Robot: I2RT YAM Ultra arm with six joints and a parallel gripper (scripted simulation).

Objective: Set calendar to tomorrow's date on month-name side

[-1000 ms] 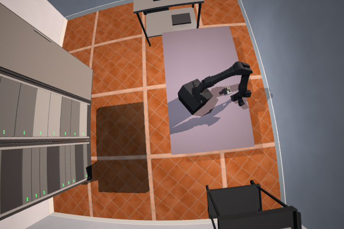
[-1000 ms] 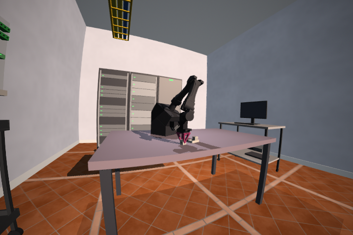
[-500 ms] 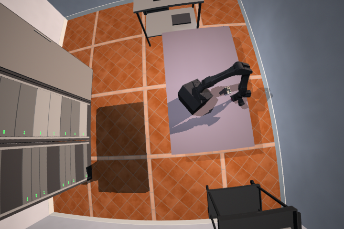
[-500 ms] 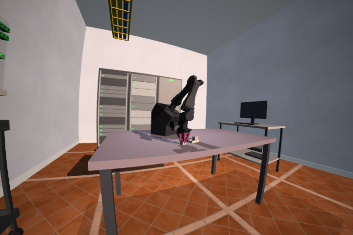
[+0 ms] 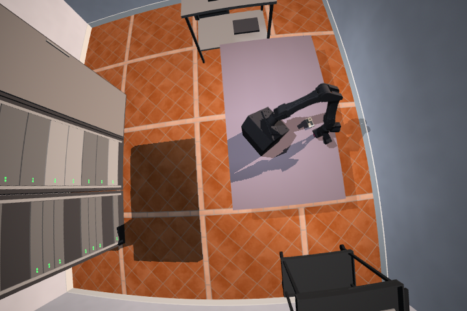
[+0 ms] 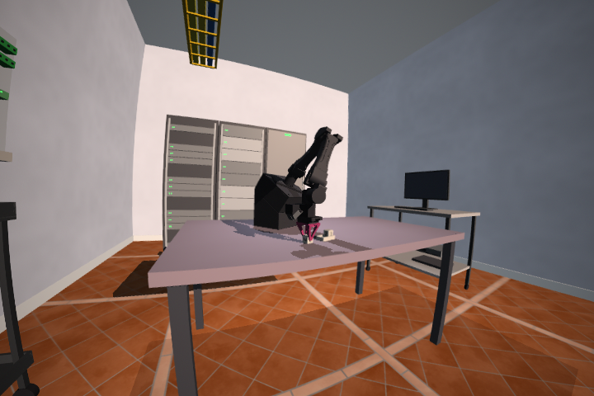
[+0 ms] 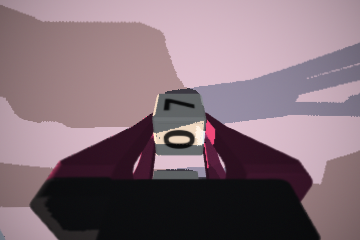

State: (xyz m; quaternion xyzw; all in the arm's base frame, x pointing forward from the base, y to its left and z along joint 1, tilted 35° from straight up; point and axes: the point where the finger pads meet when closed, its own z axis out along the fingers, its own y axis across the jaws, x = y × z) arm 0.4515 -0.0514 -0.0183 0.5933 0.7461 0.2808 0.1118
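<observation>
Right now my hand is 3 cm past the cream tray, 11 cm to the right of it and 1 cm above it. Round my hand: cream digit cube right at my hand.
</observation>
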